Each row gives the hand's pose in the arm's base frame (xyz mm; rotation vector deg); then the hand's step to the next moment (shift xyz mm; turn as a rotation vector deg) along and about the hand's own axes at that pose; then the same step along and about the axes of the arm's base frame.
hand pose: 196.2 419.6 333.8 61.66 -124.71 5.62
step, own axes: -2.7 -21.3 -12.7 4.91 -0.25 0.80
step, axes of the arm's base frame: 23.6 -7.6 3.1 -2.29 -3.74 2.37
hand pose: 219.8 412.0 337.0 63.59 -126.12 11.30
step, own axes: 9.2 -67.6 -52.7 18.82 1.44 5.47
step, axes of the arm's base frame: 73.3 -27.3 36.2 -11.77 -13.80 7.57
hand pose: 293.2 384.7 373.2 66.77 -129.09 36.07
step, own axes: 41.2 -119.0 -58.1 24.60 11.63 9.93
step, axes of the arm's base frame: 93.0 -51.0 89.4 -24.20 -14.65 6.22
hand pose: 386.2 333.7 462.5 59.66 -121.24 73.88
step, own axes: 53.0 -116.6 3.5 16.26 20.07 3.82
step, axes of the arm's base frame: 59.5 -55.1 99.2 -25.79 -3.81 -1.40
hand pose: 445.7 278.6 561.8 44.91 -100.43 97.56
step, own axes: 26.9 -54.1 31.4 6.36 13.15 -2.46
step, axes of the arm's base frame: 22.4 -33.0 55.2 -14.04 2.56 -3.97
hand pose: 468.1 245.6 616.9 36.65 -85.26 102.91
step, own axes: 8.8 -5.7 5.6 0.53 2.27 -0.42
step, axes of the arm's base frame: -1.5 -3.1 11.4 -2.07 0.32 -1.11
